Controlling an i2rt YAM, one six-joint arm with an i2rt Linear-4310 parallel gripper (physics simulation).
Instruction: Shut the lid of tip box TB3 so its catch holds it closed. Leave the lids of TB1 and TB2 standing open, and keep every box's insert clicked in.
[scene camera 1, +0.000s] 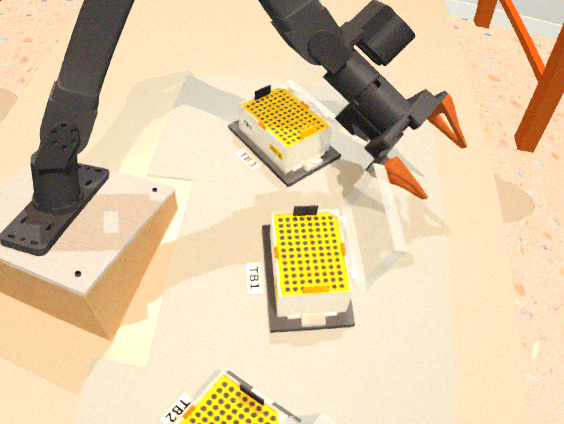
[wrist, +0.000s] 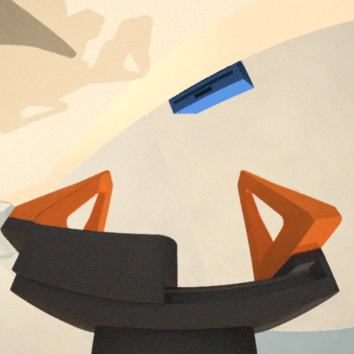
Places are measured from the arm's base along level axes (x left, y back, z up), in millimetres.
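Where they show: gripper, fingertip midpoint: (scene camera 1: 445, 172); arm's base, link origin: (scene camera 1: 58, 207).
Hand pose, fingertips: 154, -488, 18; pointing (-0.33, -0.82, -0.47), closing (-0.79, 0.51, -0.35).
Things, the pixels of their centre, and the offset from my fingertips, as dx, dy, dz. "*": a spot on its surface instead.
- Tip box TB3, body centre: (scene camera 1: 277, 130) +90, +243, -66
- Tip box TB1, body centre: (scene camera 1: 298, 263) -135, +172, -66
- Tip box TB2, surface spot: (scene camera 1: 230, 405) * -340, +210, -42
Tip box TB3 (scene camera 1: 303, 153) sits on its dark base at the upper middle, its yellow insert (scene camera 1: 285, 116) level inside. Its clear lid is open on the far right side, faint and largely hidden behind the arm's wrist. Tip box TB1 (scene camera 1: 312, 303) stands in the middle, its clear lid (scene camera 1: 391, 212) open to the right, near the lower finger. Tip box TB2 (scene camera 1: 230, 405) is cut off at the bottom; only part of its lid shows. My gripper (scene camera 1: 446, 172) (wrist: 174, 177) is open and empty, right of TB3 and beyond TB1's lid. Contact with either lid cannot be told.
The arm's base stands on a pedestal (scene camera 1: 131, 215) at the left. Orange frame legs (scene camera 1: 542, 95) rise at the upper right. In the wrist view, a blue box-like object (wrist: 215, 92) lies beyond the fingertips, and a clear piece (wrist: 5, 232) shows at the left edge.
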